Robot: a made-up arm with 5 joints.
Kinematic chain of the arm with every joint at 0, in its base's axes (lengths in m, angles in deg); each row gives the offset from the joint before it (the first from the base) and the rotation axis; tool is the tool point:
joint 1: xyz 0 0 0.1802 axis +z
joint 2: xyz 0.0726 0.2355 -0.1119 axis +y
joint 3: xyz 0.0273 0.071 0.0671 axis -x
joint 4: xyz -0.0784 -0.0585 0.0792 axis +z
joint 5: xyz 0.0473 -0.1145 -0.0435 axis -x
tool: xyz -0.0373 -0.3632 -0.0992
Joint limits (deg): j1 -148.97..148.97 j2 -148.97..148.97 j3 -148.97..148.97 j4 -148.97..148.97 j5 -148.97..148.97
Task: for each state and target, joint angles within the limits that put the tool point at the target. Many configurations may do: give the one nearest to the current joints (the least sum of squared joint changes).
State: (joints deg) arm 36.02 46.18 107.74 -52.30 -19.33
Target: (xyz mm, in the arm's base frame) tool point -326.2 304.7 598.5
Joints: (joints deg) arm 25.23 27.83 125.35 -60.54 -2.61
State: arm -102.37 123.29 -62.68 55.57 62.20
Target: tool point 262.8 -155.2 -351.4
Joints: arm -64.51 102.30 -40.90 100.14 48.01
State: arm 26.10 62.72 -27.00 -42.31 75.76
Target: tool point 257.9 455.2 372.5
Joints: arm 43.21 75.79 5.89 -48.73 93.14
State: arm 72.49 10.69 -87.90 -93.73 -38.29
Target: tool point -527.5 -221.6 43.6
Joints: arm 67.89 17.97 -61.29 -76.85 -23.64
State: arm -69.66 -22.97 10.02 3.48 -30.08
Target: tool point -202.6 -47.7 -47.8
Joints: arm -65.37 -33.77 0.50 -14.69 -6.65
